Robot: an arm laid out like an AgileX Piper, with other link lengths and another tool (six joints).
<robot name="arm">
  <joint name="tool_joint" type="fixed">
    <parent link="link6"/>
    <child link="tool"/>
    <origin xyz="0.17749 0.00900 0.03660" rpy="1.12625 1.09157 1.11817"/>
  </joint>
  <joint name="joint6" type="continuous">
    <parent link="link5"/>
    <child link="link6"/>
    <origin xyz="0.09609 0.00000 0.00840"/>
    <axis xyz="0.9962 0 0.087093"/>
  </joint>
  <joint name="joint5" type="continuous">
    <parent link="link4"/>
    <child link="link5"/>
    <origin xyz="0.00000 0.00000 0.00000"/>
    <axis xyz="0 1 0"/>
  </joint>
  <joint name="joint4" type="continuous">
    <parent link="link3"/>
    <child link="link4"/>
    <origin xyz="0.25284 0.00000 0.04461"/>
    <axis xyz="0.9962 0 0.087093"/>
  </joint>
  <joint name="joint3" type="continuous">
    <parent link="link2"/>
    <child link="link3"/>
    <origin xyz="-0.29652 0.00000 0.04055"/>
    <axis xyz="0 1 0"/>
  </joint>
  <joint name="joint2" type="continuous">
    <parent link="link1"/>
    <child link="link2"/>
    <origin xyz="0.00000 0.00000 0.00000"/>
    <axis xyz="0 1 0"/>
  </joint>
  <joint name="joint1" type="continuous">
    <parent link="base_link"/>
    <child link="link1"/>
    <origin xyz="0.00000 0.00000 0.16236"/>
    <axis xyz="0 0 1"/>
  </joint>
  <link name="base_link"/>
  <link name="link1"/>
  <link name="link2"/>
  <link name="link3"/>
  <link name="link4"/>
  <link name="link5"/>
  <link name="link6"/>
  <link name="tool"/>
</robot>
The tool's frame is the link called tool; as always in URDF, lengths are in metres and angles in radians. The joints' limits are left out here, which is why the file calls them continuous.
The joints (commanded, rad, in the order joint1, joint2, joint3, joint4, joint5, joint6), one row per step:
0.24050 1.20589 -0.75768 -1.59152 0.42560 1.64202
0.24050 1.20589 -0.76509 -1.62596 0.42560 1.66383
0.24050 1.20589 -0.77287 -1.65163 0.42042 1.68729
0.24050 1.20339 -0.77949 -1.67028 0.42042 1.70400
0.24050 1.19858 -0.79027 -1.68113 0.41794 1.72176
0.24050 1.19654 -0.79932 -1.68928 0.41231 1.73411
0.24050 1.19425 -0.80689 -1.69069 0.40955 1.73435
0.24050 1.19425 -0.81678 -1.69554 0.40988 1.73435
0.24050 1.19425 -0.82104 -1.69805 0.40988 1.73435
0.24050 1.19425 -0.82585 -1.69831 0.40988 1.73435
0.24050 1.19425 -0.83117 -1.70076 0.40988 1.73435
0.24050 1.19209 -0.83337 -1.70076 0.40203 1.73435
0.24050 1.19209 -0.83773 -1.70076 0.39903 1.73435
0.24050 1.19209 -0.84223 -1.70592 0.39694 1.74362
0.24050 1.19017 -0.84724 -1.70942 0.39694 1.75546
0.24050 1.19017 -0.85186 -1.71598 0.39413 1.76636
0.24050 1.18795 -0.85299 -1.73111 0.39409 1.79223
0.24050 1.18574 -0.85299 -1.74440 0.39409 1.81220
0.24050 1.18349 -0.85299 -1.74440 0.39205 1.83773
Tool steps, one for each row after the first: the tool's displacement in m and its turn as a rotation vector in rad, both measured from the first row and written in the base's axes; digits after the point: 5 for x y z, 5 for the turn. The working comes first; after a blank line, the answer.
Tool pose at each row, in the base's axes (x y z in m, rotation vector in rad; the steps are taken from these numbers as rounded here):
0.43931 -0.00228 0.31671 0.49737 1.70146 0.04971
0.44129 -0.00132 0.32405 0.48401 1.68364 0.05037
0.44312 0.00078 0.33044 0.47810 1.66877 0.06116
0.44395 0.00126 0.33684 0.47571 1.65339 0.06687
0.44462 0.00208 0.34543 0.48109 1.63409 0.08184
0.44551 0.00381 0.35145 0.48205 1.62204 0.09553
0.44592 0.00468 0.35624 0.48008 1.61361 0.10152
0.44691 0.00501 0.36173 0.47620 1.60331 0.10297
0.44733 0.00520 0.36414 0.47405 1.59885 0.10349
0.44775 0.00531 0.36660 0.47413 1.59425 0.10532
0.44823 0.00552 0.36954 0.47212 1.58880 0.10629
0.44819 0.00757 0.37113 0.46808 1.58801 0.11486
0.44862 0.00846 0.37318 0.46671 1.58515 0.11920
0.44909 0.00912 0.37593 0.46906 1.57907 0.12636
0.44909 0.00901 0.37978 0.47656 1.56955 0.13522
0.44956 0.00989 0.38269 0.47852 1.56316 0.14344
0.44934 0.00991 0.38592 0.48677 1.55245 0.15452
0.44901 0.00995 0.38833 0.49149 1.54431 0.16218
0.44852 0.00984 0.38940 0.51267 1.53785 0.18191

0.00198 0.00096 0.00734 -0.00924 -0.01916 0.00542
0.00381 0.00306 0.01373 -0.00713 -0.03623 0.01226
0.00464 0.00354 0.02013 -0.00631 -0.05241 0.01390
0.00531 0.00436 0.02872 0.00489 -0.07290 0.01485
0.00620 0.00609 0.03474 0.01340 -0.08673 0.01946
0.00661 0.00696 0.03953 0.01543 -0.09615 0.02241
0.00760 0.00729 0.04502 0.01313 -0.10689 0.02371
0.00802 0.00748 0.04743 0.01179 -0.11158 0.02452
0.00844 0.00759 0.04989 0.01264 -0.11632 0.02457
0.00892 0.00780 0.05283 0.01159 -0.12203 0.02535
0.00888 0.00985 0.05442 0.01485 -0.12478 0.03268
0.00931 0.01074 0.05647 0.01668 -0.12844 0.03545
0.00978 0.01140 0.05922 0.02233 -0.13516 0.03672
0.00978 0.01129 0.06307 0.03191 -0.14474 0.03486
0.01025 0.01217 0.06598 0.03806 -0.15195 0.03693
0.01003 0.01219 0.06921 0.04954 -0.16285 0.03559
0.00970 0.01223 0.07162 0.05686 -0.17121 0.03517
0.00921 0.01212 0.07269 0.08236 -0.17727 0.03100

